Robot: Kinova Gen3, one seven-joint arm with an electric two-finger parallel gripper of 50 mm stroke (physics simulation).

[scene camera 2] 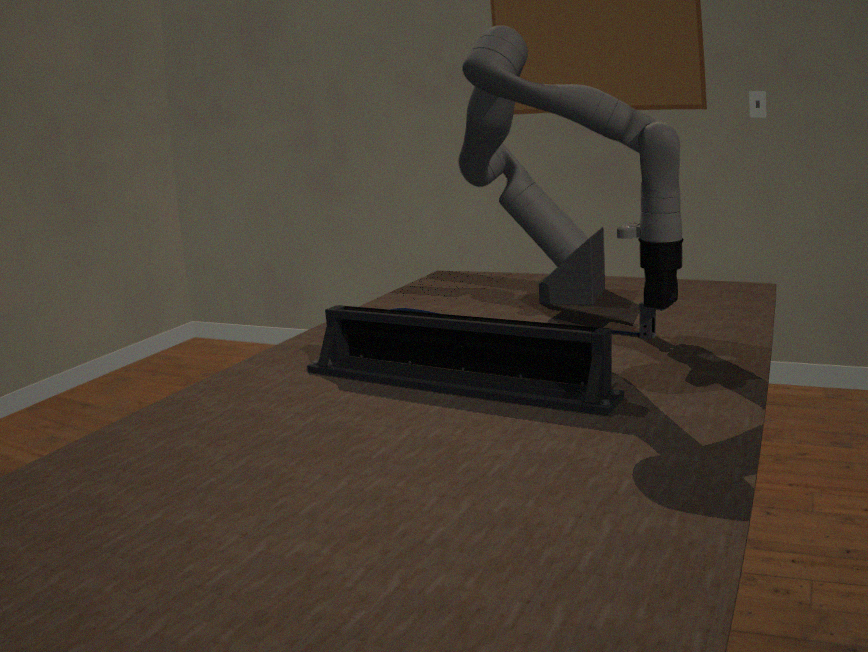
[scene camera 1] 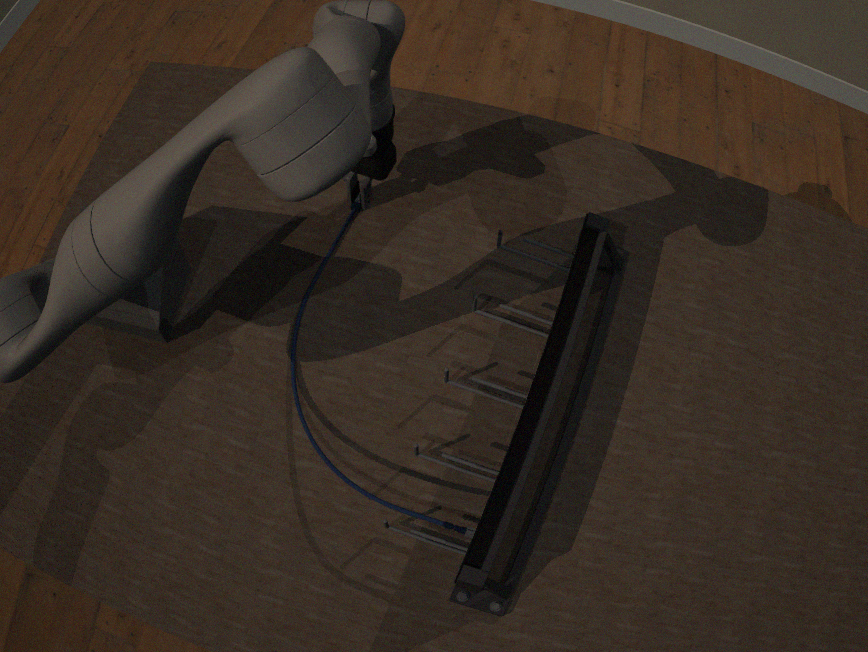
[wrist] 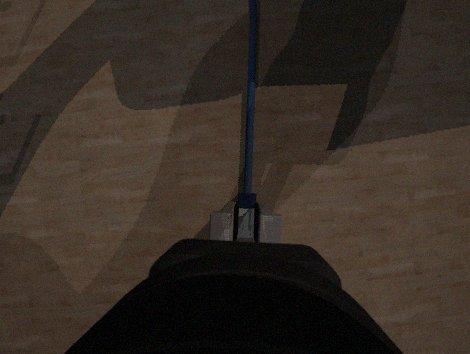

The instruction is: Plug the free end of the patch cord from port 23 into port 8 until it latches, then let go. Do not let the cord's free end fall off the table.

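Frame: origin at the arm's base, x left, y ahead, z down, level; millimetres.
Where they show: gripper, fingertip midpoint: (scene camera 2: 647, 336) (scene camera 1: 360, 201) (wrist: 246, 216); arm's base, origin of the base link: (scene camera 2: 573, 253).
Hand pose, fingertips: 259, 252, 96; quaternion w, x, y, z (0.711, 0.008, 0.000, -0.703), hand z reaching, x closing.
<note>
Each offset is from my fingertips to the top centre of the thing, as dx, dy, dz. "*": to the spot under its first point. Level surfaces: height alone.
The blue patch cord (scene camera 1: 294, 353) (wrist: 250, 110) curves from the near end of the patch panel @(-198, +297, -100) (scene camera 1: 536, 407) (scene camera 2: 463, 322) round to my gripper. My gripper (scene camera 1: 359, 203) (scene camera 2: 647, 334) (wrist: 246, 216) is shut on the plug @(+5, +0, -11) (wrist: 246, 220) at the cord's free end, low over the table. In the wrist view the plug sits between the two pads, its blue collar just beyond the fingertips and the cord running straight away from them. The cord's other plug @(-381, +309, -82) (scene camera 1: 459, 529) is at the panel's near end. Port numbers and port openings cannot be made out.
Several thin wire cable supports @(* -98, +262, -18) (scene camera 1: 515, 320) stick out from the panel's side that faces the arm. The arm's wedge-shaped base (scene camera 2: 575, 277) stands on the table @(dz +0) (scene camera 1: 736, 421) (scene camera 2: 350, 505). The table's side edge lies to the right of my gripper in scene camera 2.
</note>
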